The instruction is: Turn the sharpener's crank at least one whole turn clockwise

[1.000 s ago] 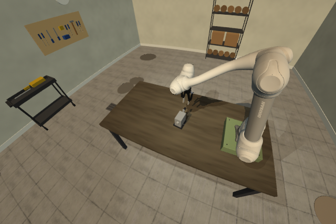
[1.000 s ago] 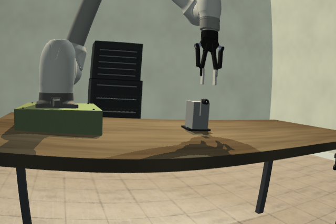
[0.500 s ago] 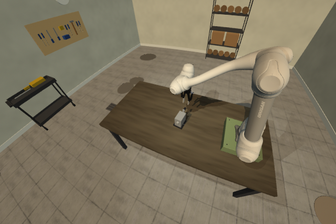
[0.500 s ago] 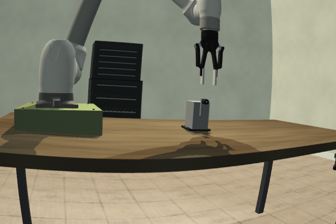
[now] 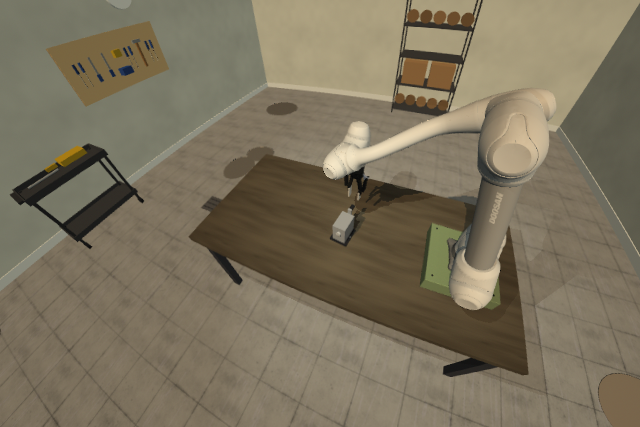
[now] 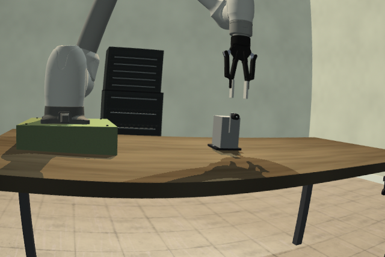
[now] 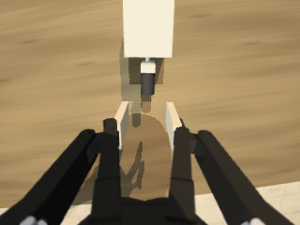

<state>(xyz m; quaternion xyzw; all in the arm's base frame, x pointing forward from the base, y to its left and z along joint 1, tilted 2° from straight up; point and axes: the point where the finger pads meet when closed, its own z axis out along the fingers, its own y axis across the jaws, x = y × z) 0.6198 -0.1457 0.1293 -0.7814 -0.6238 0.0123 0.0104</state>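
The dark round knob lies 20 mm to the left of my hand and 100 mm below it. From my hand the other things lie so: sharpener crank 10 mm ahead, 30 mm to the left, 110 mm below.
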